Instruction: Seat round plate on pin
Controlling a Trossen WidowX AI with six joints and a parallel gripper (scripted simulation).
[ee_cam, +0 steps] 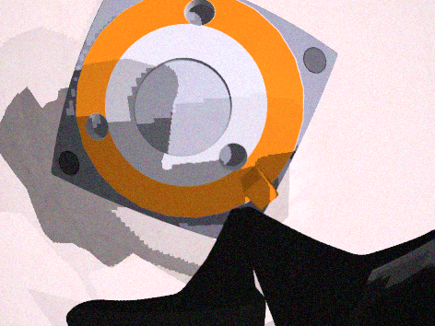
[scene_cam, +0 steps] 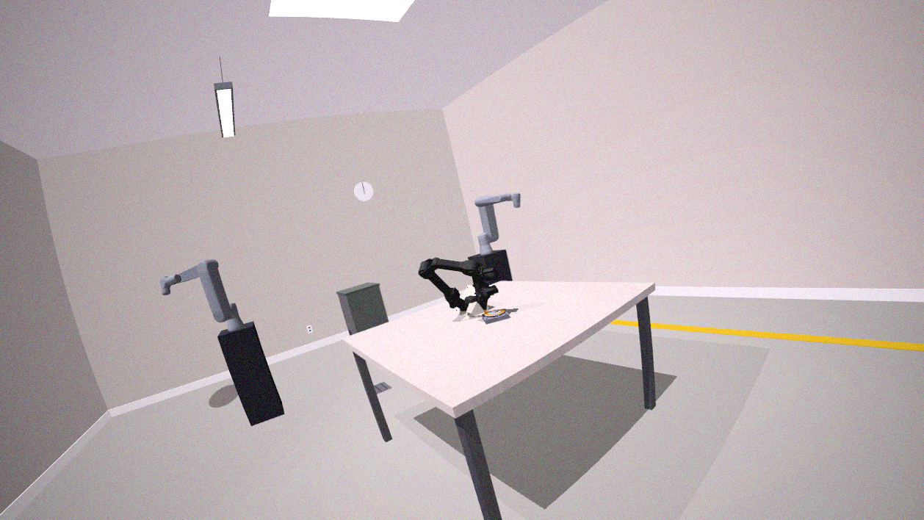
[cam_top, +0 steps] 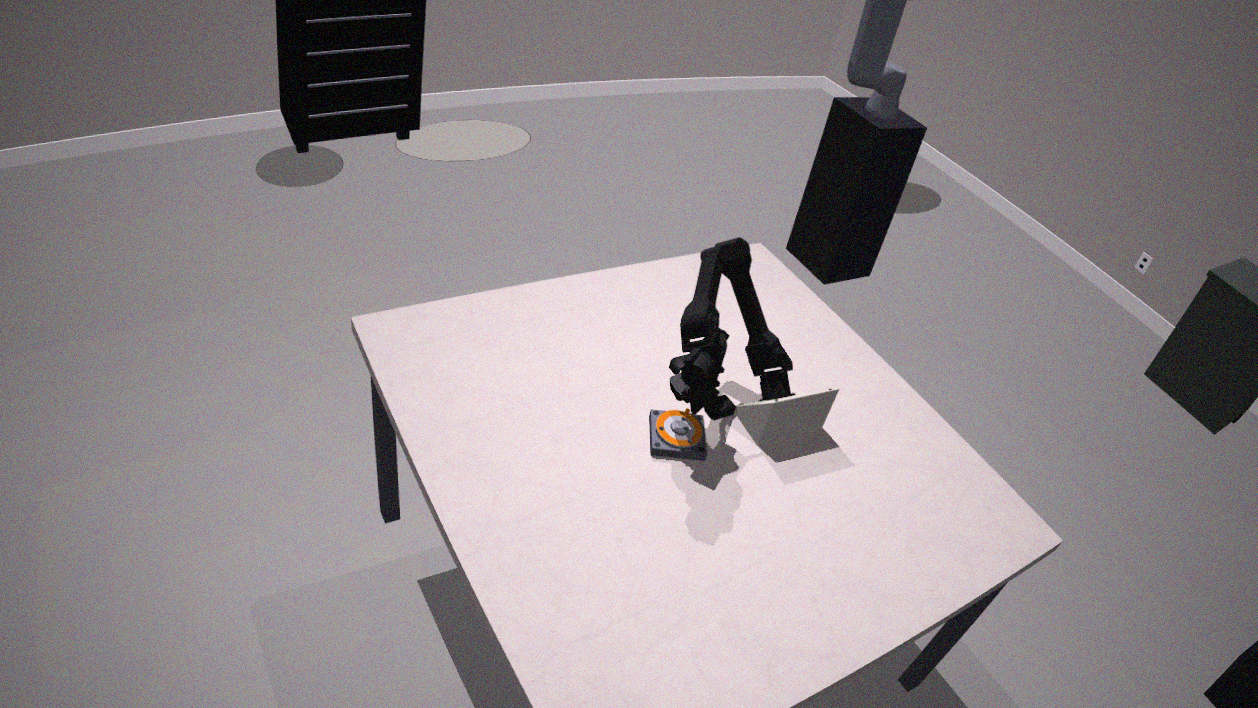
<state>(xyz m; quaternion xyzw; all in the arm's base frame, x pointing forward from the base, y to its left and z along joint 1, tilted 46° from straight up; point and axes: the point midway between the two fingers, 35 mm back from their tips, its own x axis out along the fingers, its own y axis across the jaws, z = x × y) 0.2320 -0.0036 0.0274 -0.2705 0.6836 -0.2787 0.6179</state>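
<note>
The square grey base is 50 mm ahead of my gripper tip, 20 mm to the left of it and 20 mm below it.
</note>
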